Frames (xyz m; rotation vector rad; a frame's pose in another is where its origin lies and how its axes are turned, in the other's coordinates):
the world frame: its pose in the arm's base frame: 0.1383 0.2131 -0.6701 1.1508 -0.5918 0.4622
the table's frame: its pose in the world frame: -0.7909 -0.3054 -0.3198 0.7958 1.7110 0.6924
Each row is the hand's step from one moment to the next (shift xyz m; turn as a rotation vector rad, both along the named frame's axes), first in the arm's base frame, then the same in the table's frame.
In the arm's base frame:
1: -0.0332 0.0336 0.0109 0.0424 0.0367 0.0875
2: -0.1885 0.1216 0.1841 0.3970 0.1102 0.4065
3: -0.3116 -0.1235 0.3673 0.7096 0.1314 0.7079
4: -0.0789 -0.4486 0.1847 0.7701 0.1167 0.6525
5: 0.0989 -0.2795 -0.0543 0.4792 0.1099 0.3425
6: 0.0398 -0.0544 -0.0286 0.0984 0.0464 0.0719
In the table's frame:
1: 0.0476 0.0044 -0.0082 0.0300 0.0307 0.0947
2: 0.2464 0.1531 0.0052 -0.0158 0.0935 0.5710
3: 0.1626 0.4671 -0.0510 -0.0859 0.1864 0.9898
4: -0.2708 0.4016 -0.0832 -0.1444 0.1276 0.9976
5: -0.2919 0.0622 -0.0421 -0.0765 0.0120 0.5942
6: -0.0725 -0.0098 -0.0036 0.0039 -0.0085 0.1301

